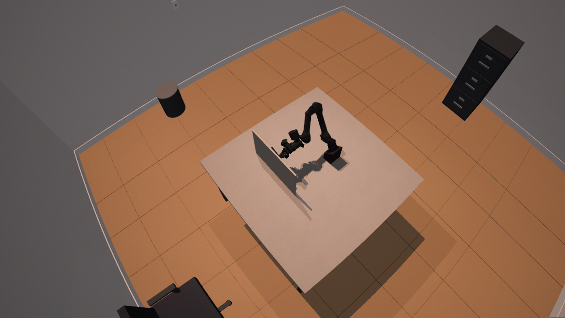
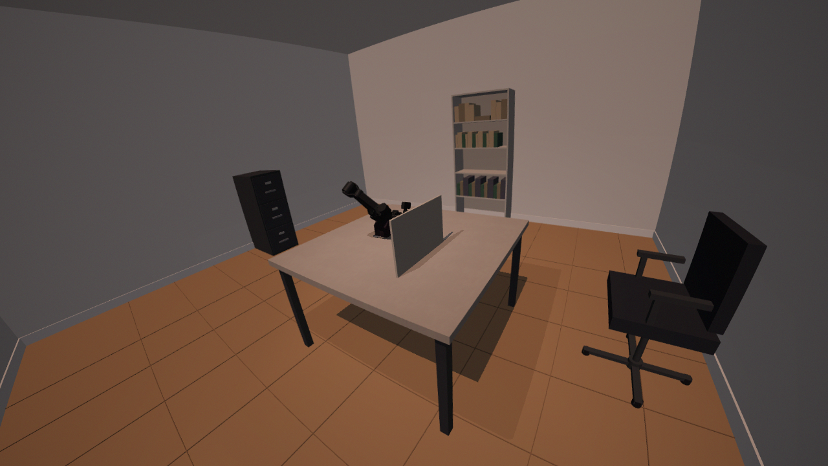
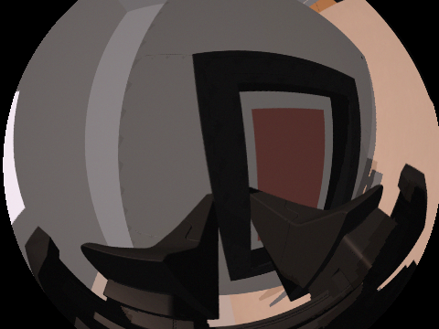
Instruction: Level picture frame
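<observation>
Now: gripper tip 1 cm to the left of the picture frame and 5 cm above it. The rest, counted from my gripper tip: grey wall panel: 2 cm ahead, 2 cm to the right, 6 cm below.
</observation>
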